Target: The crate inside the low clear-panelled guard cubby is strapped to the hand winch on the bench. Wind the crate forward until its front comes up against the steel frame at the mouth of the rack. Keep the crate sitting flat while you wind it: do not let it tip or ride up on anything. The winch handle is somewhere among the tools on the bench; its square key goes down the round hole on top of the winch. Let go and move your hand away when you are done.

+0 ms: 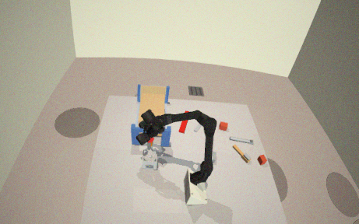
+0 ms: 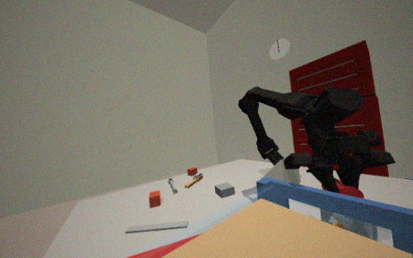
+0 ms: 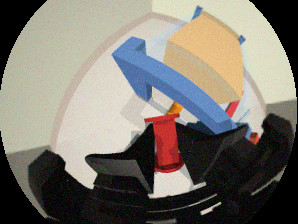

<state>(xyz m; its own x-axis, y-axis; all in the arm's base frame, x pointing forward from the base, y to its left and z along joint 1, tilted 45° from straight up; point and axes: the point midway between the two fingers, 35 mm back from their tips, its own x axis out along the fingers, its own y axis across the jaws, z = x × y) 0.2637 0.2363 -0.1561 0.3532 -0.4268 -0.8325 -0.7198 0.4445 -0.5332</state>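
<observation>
The winch handle is 50 mm behind my gripper tip, 20 mm to the right of it and 30 mm below it. Also, from my gripper tip: red knob 10 mm behind, 10 mm to the right; then blue frame 50 mm ahead, 20 mm to the right, 20 mm below; then grey winch 130 mm behind, 40 mm to the right, 100 mm below.
</observation>
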